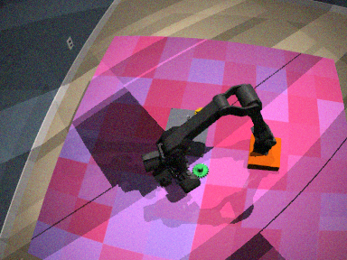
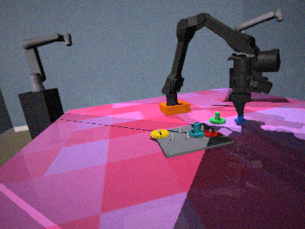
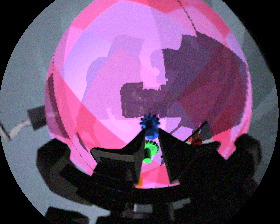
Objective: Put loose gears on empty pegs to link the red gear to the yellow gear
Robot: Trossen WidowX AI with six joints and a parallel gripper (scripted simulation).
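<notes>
Right now the teal gear is 18 cm to the right of my gripper tip, 6 cm ahead of it and 1 cm below it. From my gripper tip the other things lie so: blue gear: 1 cm below; then red gear: 14 cm to the right, 8 cm ahead, 2 cm below; then green gear: 7 cm to the right, 5 cm behind, 2 cm below.
</notes>
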